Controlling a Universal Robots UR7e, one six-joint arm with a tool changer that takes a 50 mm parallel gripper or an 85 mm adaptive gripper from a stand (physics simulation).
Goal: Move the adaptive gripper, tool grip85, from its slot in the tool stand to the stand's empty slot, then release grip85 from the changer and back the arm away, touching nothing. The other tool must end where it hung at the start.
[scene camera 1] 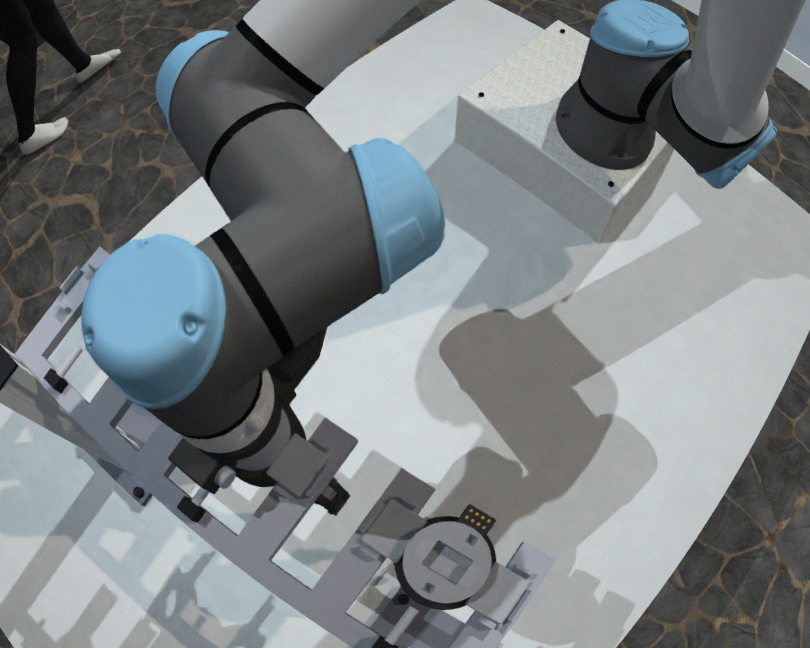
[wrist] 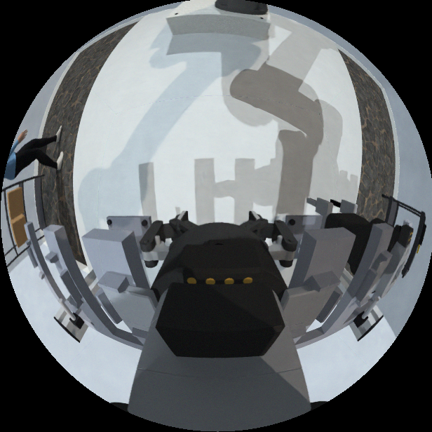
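Seen in the pictures: arm's base at its link origin: (scene camera 1: 605, 128).
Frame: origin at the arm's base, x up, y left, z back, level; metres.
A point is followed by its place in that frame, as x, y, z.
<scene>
The tool grip85 is on the arm's changer, upright between two prongs of the stand's middle slot. Its side plates (scene camera 1: 297, 466) {0.182, 0.063, -0.626} (wrist: 311, 306) lie close to the prongs; whether they rest there I cannot tell. Its adaptive gripper (wrist: 218, 218) has its fingers spread wide and empty; one finger (scene camera 1: 334, 497) shows beside the prong, the rest being hidden by the wrist. The tool stand (scene camera 1: 260, 566) {0.176, 0.095, -0.706} (wrist: 322, 242) has an unoccupied slot at the upper left of the scene view. The other tool (scene camera 1: 445, 537) {0.194, 0.180, -0.595} (wrist: 350, 235) hangs in the lower right slot, its round top uncovered.
Locating pegs (scene camera 1: 195, 498) {0.189, 0.025, -0.703} with black ends stick out at the stand's slots. A stand prong (scene camera 1: 405, 487) {0.176, 0.132, -0.583} rises between the middle slot and the other tool. The robot's base block (scene camera 1: 533, 165) {-0.043, -0.051, -0.108} (wrist: 217, 27) is at the back. A person (scene camera 1: 30, 81) (wrist: 35, 152) stands beyond the table's edge.
</scene>
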